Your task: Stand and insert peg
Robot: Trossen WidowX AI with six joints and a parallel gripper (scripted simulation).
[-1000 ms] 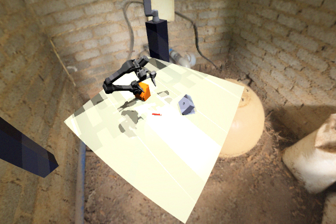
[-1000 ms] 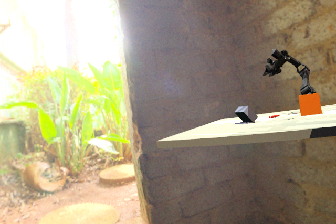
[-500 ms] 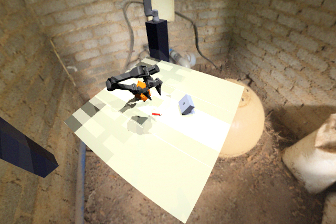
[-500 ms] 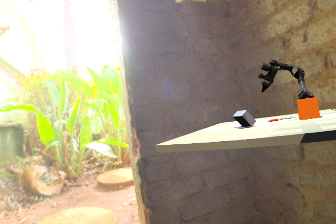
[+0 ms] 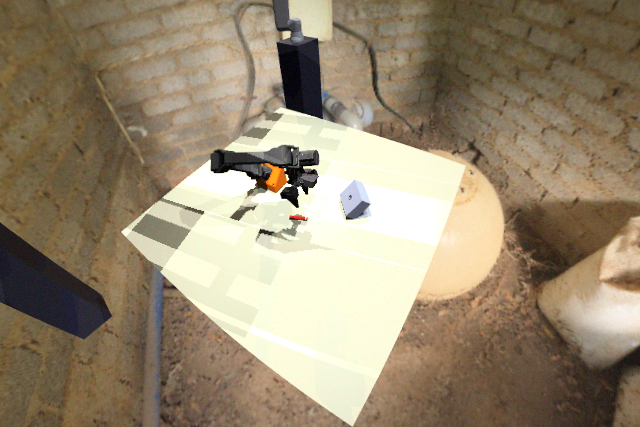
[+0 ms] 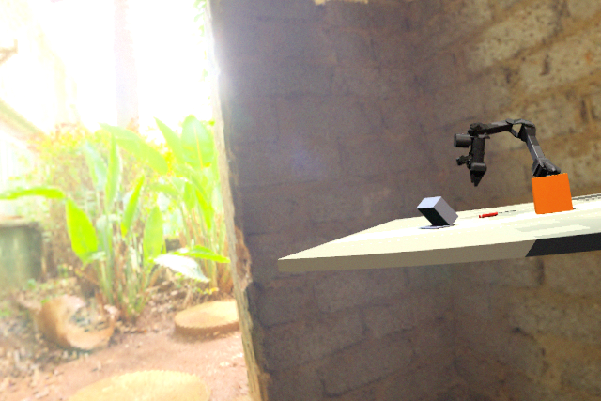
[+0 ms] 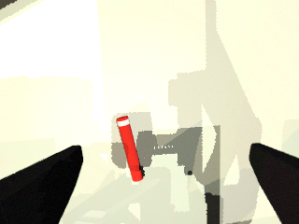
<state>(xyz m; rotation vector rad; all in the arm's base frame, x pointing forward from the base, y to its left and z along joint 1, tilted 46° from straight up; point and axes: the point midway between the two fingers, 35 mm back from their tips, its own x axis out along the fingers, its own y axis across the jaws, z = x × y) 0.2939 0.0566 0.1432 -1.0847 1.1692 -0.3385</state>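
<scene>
My gripper tip is now 30 mm past the red peg, 10 mm to the right of it and 140 mm above it. Round my gripper tip: sloped panel: 120 mm ahead, 200 mm to the left, 90 mm below.
</scene>
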